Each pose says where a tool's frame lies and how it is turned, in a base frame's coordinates. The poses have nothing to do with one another.
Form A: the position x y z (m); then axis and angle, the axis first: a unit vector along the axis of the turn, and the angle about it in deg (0 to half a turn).
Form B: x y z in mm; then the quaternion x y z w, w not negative. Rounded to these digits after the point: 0 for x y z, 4 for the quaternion.
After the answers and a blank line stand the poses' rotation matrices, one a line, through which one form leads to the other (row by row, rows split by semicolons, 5 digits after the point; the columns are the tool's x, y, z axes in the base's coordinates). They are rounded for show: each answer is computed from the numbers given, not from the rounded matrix.
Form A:
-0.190 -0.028 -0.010 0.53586 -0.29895 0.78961 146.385
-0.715 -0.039 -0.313 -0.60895 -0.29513 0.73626 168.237
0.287 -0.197 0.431 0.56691 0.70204 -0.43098 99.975
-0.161 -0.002 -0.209 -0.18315 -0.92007 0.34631 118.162
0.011 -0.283 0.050 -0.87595 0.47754 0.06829 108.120
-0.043 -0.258 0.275 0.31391 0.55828 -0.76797 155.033
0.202 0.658 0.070 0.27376 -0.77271 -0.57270 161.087
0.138 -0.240 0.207 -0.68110 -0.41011 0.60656 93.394
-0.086 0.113 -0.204 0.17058 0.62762 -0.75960 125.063
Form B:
-190 -28 -10 0.5130 -0.2862 0.7559 0.2892
-715 -39 -313 -0.6057 -0.2936 0.7324 0.1025
287 -197 431 0.4342 0.5377 -0.3301 0.6430
-161 -2 -209 -0.1571 -0.7893 0.2971 0.5138
11 -283 50 -0.7092 0.3866 0.0553 0.5869
-43 -258 275 0.3065 0.5451 -0.7498 0.2162
202 658 70 0.2700 -0.7622 -0.5649 0.1643
138 -240 207 -0.4957 -0.2985 0.4414 0.6859
-86 113 -204 0.1513 0.5569 -0.6740 0.4613

-0.30650 -0.73074 0.60998; 0.14353 -0.66898 -0.72929; 0.94099 -0.13598 0.30993
-0.24515 0.20557 -0.94744; 0.50576 -0.80663 -0.30588; -0.82711 -0.55416 0.09377
0.20384 0.89140 0.40478; 0.04247 0.40502 -0.91332; -0.97808 0.20336 0.04470
-0.42259 -0.05727 -0.90451; 0.55335 0.77409 -0.30754; 0.71779 -0.63048 -0.29543
0.69492 -0.61330 0.37544; -0.48349 -0.01204 0.87526; -0.53228 -0.78976 -0.30489
-0.71868 0.65828 -0.22397; 0.00997 -0.31232 -0.94992; -0.69527 -0.68492 0.21790
-0.80017 -0.22602 -0.55556; -0.59728 0.21590 0.77243; -0.05464 0.94990 -0.30776
0.43216 -0.30963 -0.84698; 0.90136 0.11895 0.41642; -0.02819 -0.94339 0.33049
-0.52866 0.79031 0.30971; -0.45319 0.04572 -0.89024; -0.71773 -0.61100 0.33399

